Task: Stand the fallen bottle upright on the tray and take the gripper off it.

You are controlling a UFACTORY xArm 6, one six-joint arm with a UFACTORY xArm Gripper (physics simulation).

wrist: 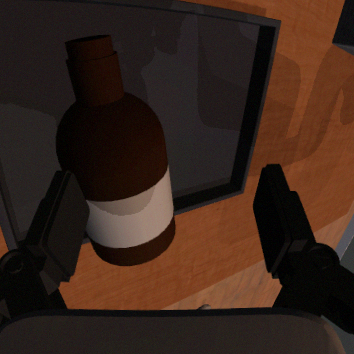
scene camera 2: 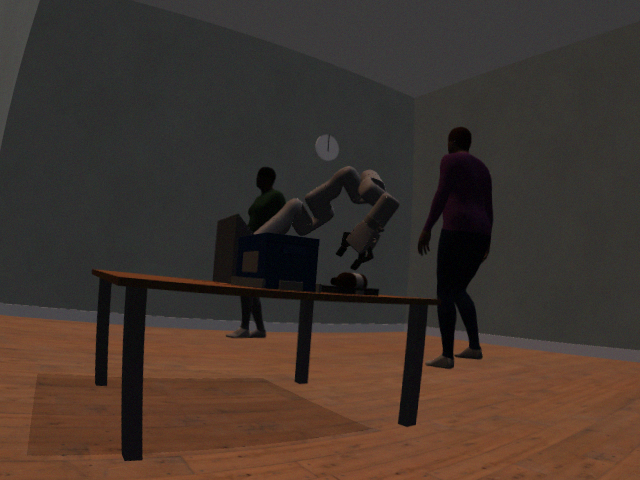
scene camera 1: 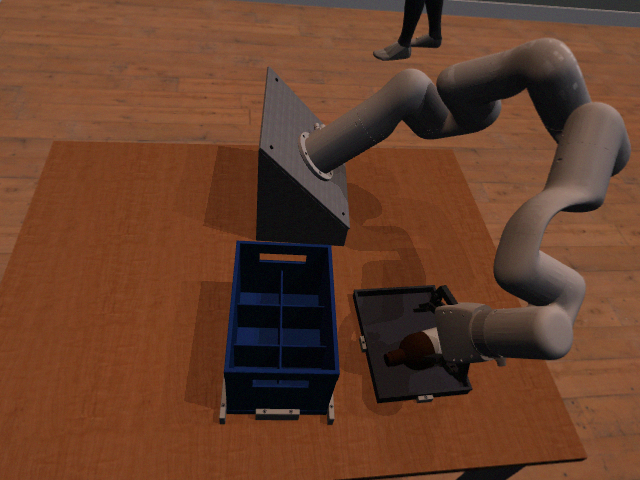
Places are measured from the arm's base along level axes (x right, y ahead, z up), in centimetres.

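Where they show: gripper, fingertip midpoint: [wrist: 168, 187] [scene camera 2: 345, 262] [scene camera 1: 423, 333]; arm's base, origin of the base link: [scene camera 1: 314, 157].
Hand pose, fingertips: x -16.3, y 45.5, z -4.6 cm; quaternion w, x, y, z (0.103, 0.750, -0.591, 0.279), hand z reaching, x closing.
Things, the pixels of their top centre, and the offset from my fingertips.
- brown bottle, middle of its top: [wrist: 136, 178] [scene camera 1: 425, 341] [scene camera 2: 347, 272] dx -1.5, dy -0.1, dz -3.7 cm
- blue divided crate, middle of its top: [scene camera 1: 283, 301] [scene camera 2: 276, 238] dx +26.9, dy -4.6, dz +5.9 cm
A brown bottle [scene camera 1: 418, 351] [scene camera 2: 345, 280] [wrist: 112, 145] with a white label lies on its side on the dark, low-rimmed tray [scene camera 1: 379, 320] [scene camera 2: 372, 291] [wrist: 220, 150]. In scene camera 1 its neck points left towards the crate and its base is partly hidden by my gripper. My gripper [scene camera 1: 439, 338] [scene camera 2: 347, 259] [wrist: 168, 187] is open and empty. It is tilted, above the bottle and apart from it in scene camera 2. In the wrist view the bottle's label end shows beside the left finger, and the right finger is well away from it.
A blue divided crate [scene camera 1: 279, 400] [scene camera 2: 289, 260] stands left of the tray, with pale blocks [scene camera 1: 277, 414] at its foot. The dark wedge base [scene camera 1: 289, 206] of the arm stands behind the crate. Two people [scene camera 2: 465, 196] [scene camera 2: 266, 206] stand beyond the table.
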